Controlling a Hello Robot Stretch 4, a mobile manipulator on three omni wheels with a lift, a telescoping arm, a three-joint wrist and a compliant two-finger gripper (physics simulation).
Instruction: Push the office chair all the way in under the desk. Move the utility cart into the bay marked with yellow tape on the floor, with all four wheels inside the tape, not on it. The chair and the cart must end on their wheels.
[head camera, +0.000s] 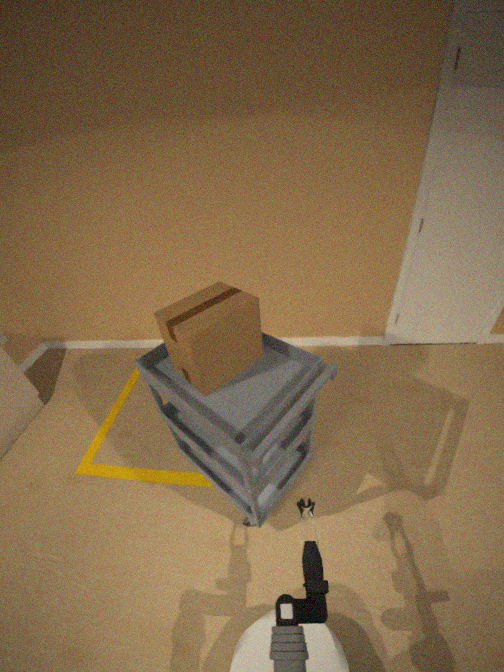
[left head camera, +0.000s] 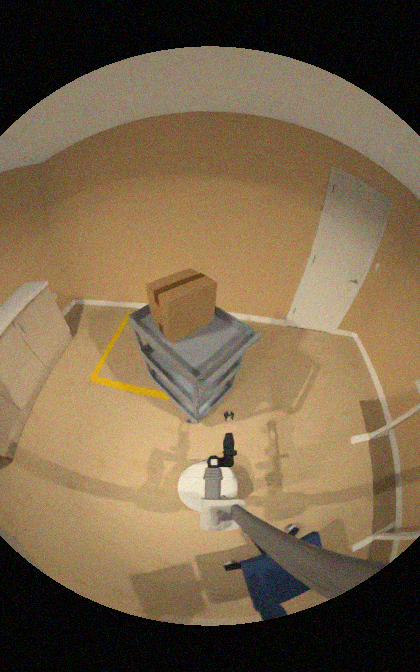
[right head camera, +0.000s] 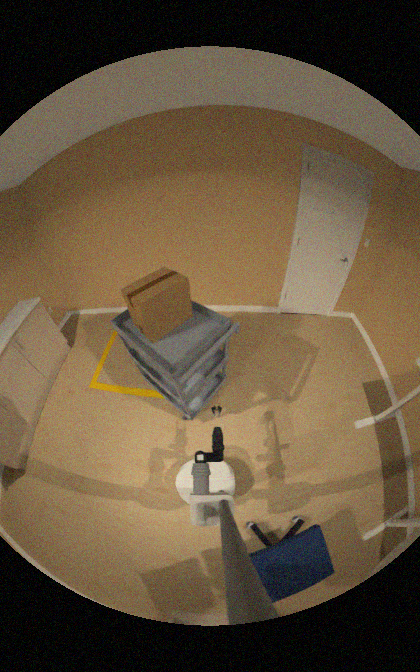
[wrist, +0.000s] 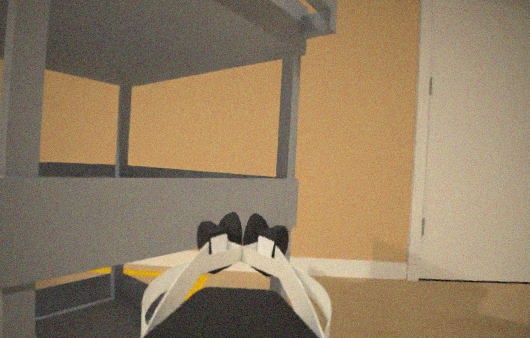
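The grey utility cart stands upright, turned askew, partly over the bay of yellow tape. Its near corner is outside the front tape line; its far wheels are hidden. My gripper is shut and empty, low beside the cart's near corner, in front of a shelf side; whether it touches cannot be told. The blue office chair is behind my base, away from any desk.
A cardboard box sits on the cart's top tray. A pale cabinet stands at the left. White bars, perhaps desk feet, show at the right. A door is in the back wall.
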